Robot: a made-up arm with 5 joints.
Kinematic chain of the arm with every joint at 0, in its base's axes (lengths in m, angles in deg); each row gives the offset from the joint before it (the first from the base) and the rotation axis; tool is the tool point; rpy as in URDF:
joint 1: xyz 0 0 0.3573 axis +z
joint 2: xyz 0 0 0 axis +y
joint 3: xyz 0.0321 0 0.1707 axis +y
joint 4: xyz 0.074 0 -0.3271 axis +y
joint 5: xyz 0.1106 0 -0.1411 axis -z
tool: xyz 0 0 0 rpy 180 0 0
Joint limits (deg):
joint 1: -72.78..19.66
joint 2: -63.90..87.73
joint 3: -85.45..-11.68
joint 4: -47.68..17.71
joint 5: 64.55..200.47
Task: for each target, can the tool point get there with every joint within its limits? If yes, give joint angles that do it. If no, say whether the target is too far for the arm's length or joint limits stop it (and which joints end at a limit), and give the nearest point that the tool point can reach.
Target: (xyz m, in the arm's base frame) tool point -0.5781 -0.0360 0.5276
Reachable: no: joint limits stop it (at a limit: joint 2, joint 3, joint 4) | nearest point -0.1828 -0.0114 0.8829 | short by 0.532 m
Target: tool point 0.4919 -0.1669 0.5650
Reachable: yes | joints -18.74 8.78 -73.20 -28.82 81.60
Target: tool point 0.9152 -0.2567 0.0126
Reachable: no: too far | nearest point 0.5466 -0.1533 0.1514 | short by 0.407 m
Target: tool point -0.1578 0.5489 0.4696
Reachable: no: joint limits stop it (at a limit: joint 1, joint 2, joint 3, joint 4) | nearest point -0.0817 0.2635 0.0802 | short by 0.489 m
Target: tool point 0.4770 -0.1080 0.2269
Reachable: yes | joints -12.76 15.26 -48.82 -0.51 119.34
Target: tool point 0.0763 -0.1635 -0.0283
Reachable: yes | joints -64.98 37.33 -22.14 1.40 110.70
